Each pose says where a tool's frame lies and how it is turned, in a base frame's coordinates. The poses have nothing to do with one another.
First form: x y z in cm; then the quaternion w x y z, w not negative.
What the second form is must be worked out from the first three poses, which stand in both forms.
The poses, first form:
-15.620 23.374 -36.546 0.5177 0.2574 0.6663 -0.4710
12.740 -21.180 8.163 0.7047 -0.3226 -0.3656 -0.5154
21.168 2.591 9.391 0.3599 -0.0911 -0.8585 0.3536
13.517 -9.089 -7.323 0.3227 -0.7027 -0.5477 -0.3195
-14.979 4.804 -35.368 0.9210 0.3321 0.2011 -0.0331
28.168 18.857 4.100 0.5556 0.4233 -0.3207 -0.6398
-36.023 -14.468 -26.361 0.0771 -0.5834 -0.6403 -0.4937
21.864 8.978 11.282 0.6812 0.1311 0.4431 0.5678
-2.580 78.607 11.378 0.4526 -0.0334 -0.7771 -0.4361
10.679 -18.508 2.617 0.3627 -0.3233 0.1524 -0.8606
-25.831 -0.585 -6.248 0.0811 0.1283 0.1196 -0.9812
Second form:
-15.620 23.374 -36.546 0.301 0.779 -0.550 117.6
12.740 -21.180 8.163 -0.455 -0.515 -0.726 90.4
21.168 2.591 9.391 -0.098 -0.920 0.379 137.8
13.517 -9.089 -7.323 -0.742 -0.579 -0.338 142.3
-14.979 4.804 -35.368 0.852 0.516 -0.085 45.9
28.168 18.857 4.100 0.509 -0.386 -0.769 112.5
-36.023 -14.468 -26.361 -0.585 -0.642 -0.495 171.2
21.864 8.978 11.282 0.179 0.605 0.776 94.1
-2.580 78.607 11.378 -0.037 -0.871 -0.489 126.2
10.679 -18.508 2.617 -0.347 0.164 -0.924 137.5
-25.831 -0.585 -6.248 0.129 0.120 -0.984 170.7

